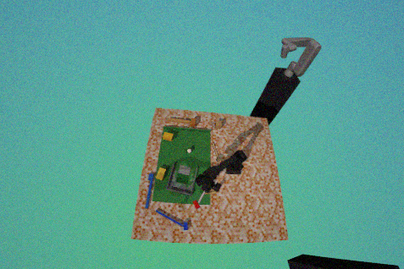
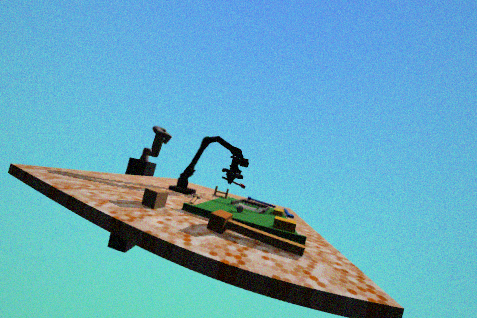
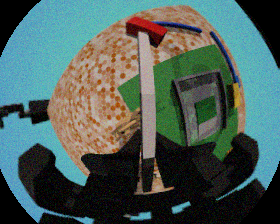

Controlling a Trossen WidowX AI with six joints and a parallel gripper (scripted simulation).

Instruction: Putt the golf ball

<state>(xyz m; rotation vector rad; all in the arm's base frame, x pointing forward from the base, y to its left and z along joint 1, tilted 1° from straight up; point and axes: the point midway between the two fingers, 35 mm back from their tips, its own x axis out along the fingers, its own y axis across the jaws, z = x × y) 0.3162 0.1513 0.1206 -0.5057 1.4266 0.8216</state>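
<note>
The red putter lies 4 cm to the left of my gripper tip, 4 cm ahead of it and 1 cm above it. The rest, counted from my gripper tip: green mat 28 cm to the right, 15 cm ahead, 12 cm below; then white golf ball 38 cm to the right, 9 cm below, 9 cm ahead.
</note>
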